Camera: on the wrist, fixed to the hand. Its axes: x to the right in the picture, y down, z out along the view.
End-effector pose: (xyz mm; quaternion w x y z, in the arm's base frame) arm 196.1 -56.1 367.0 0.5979 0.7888 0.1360 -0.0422
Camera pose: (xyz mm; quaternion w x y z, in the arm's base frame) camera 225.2 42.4 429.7 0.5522 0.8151 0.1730 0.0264
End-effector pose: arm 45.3 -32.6 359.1 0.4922 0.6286 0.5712 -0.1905
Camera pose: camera 56.1 80.0 400.2 0.4191 0.6696 0.5936 -0.1538
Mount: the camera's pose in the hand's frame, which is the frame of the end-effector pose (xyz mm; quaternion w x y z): 29.7 41.7 -108.9 0.9956 0.0409 0.0836 0.0135
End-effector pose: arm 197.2 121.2 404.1 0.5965 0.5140 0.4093 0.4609
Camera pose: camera 94.2 177.7 430.1 0.5324 0.5031 0.4693 0.4931
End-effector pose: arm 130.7 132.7 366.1 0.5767 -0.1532 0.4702 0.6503
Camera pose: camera 47.5 69.3 306.6 0.5323 -0.1769 0.5450 0.6232
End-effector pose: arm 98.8 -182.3 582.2 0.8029 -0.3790 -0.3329 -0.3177
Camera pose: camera 179.7 -258.0 535.2 0.8469 -0.3224 -0.2722 -0.3235
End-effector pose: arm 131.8 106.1 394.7 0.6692 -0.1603 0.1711 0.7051
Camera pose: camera 88.3 80.9 285.4 0.6490 -0.1889 0.2573 0.6906
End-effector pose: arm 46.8 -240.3 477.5 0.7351 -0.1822 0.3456 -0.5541
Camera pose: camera 2.6 -242.4 365.6 0.7179 -0.1003 0.3853 -0.5711
